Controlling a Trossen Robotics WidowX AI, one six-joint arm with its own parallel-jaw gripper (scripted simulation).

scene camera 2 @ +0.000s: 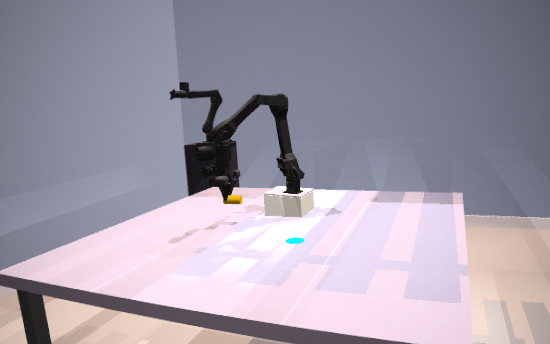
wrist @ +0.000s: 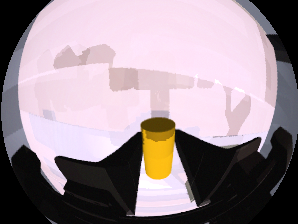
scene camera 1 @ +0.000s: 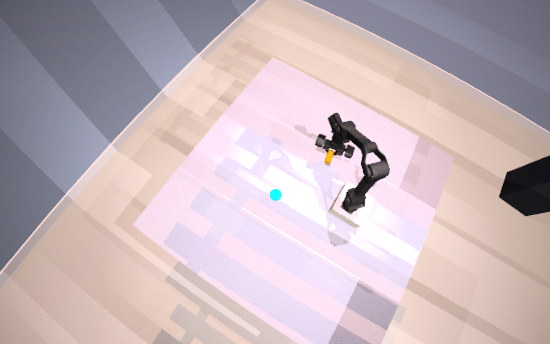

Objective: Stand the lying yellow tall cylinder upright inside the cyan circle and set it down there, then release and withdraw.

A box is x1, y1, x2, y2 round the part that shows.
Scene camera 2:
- my gripper: [201, 158, 239, 200]
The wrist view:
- my gripper: [11, 125, 292, 223]
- yellow cylinder: [140, 116, 175, 179], held by my gripper
